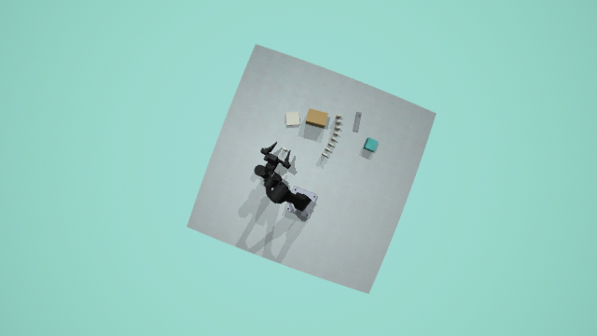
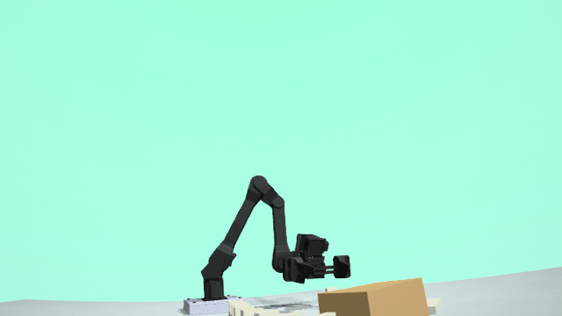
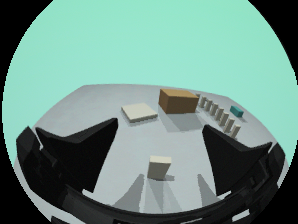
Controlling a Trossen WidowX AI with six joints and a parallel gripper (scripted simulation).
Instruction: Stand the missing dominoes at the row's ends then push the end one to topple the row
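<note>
The flat cream tile is 19 cm ahead of my gripper tip, 3 cm to the left of it and 9 cm below it. Also, from my gripper tip: teal cube: 23 cm ahead, 49 cm to the right, 8 cm below; tan box: 24 cm ahead, 11 cm to the right, 6 cm below; grey bar: 34 cm ahead, 36 cm to the right, 9 cm below.
</note>
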